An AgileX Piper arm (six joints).
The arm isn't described. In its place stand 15 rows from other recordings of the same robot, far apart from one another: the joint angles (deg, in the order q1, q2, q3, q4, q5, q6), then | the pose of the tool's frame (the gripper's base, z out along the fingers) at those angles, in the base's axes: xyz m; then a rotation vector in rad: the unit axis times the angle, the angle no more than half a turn.
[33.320 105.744 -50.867 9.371 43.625 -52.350] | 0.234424, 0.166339, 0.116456, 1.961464, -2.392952, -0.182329
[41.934 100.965 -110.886 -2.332 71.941 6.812] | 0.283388, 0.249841, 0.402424, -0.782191, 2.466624, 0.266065
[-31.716 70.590 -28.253 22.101 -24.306 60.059] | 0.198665, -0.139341, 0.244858, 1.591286, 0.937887, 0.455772
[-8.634 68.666 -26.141 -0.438 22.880 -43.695] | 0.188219, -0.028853, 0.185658, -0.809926, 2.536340, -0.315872
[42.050 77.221 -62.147 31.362 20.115 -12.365] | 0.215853, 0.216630, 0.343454, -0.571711, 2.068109, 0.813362
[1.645 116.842 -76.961 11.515 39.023 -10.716] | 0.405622, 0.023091, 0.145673, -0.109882, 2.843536, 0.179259
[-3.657 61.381 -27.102 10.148 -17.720 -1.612] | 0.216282, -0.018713, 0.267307, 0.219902, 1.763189, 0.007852
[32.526 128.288 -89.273 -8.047 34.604 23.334] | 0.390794, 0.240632, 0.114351, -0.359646, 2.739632, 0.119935
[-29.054 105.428 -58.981 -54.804 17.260 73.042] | 0.312447, -0.198818, 0.166249, 1.111345, 2.207153, -0.374447
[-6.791 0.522 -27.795 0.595 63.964 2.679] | -0.004198, 0.001355, 0.268845, 0.174652, 2.116876, -0.029904
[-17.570 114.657 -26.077 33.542 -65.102 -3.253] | 0.248809, -0.126624, 0.086437, 0.828779, 1.769504, -0.574674
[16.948 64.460 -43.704 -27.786 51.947 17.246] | 0.198323, 0.025516, 0.271263, -0.290249, 2.604285, -0.408618
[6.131 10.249 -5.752 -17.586 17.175 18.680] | 0.067172, -0.000950, 0.210559, -0.006998, 1.847476, 0.014433
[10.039 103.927 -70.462 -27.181 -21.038 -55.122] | 0.415769, 0.088758, 0.272665, -1.364267, 1.170300, -0.756159
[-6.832 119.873 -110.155 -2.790 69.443 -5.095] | 0.446999, -0.057732, 0.262469, 0.028060, 2.869540, -0.109936
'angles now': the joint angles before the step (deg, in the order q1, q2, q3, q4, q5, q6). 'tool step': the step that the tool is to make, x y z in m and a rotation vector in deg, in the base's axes. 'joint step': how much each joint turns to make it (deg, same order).
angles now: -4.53, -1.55, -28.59, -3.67, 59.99, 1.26
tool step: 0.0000, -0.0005, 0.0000, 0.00, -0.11, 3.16
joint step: 3.18, -0.10, 0.00, -0.02, -0.01, 0.02
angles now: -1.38, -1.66, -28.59, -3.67, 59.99, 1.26
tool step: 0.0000, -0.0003, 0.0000, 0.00, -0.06, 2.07
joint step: 2.06, -0.06, 0.00, 0.01, 0.01, -0.01
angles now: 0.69, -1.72, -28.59, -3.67, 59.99, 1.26
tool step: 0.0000, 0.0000, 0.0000, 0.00, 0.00, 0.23
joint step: 0.21, 0.00, 0.00, 0.02, 0.01, -0.02
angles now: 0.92, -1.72, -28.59, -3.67, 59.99, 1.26
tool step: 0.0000, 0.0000, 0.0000, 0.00, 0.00, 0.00
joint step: 0.00, 0.00, 0.00, 0.00, 0.00, 0.00
